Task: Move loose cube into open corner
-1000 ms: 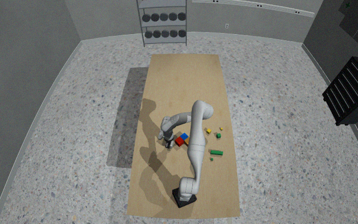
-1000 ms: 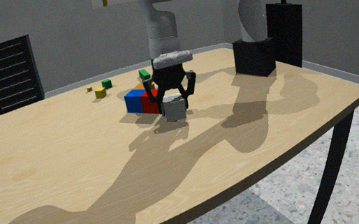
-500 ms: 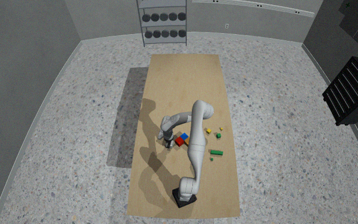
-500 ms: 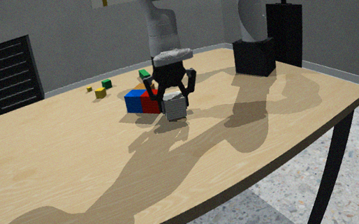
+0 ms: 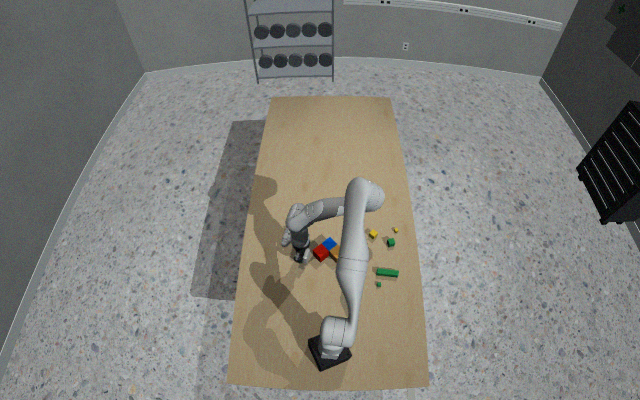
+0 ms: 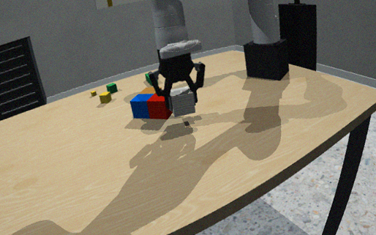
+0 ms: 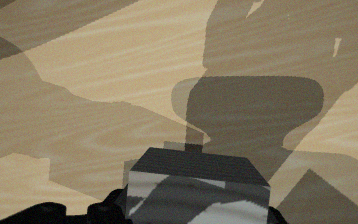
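The red cube is 3 cm ahead of my hand, 8 cm to the right of it and 3 cm below it. Round my hand: blue cube 7 cm ahead, 11 cm to the right, 3 cm below; then long green block 3 cm behind, 39 cm to the right, 4 cm below; then white cube right at my hand.
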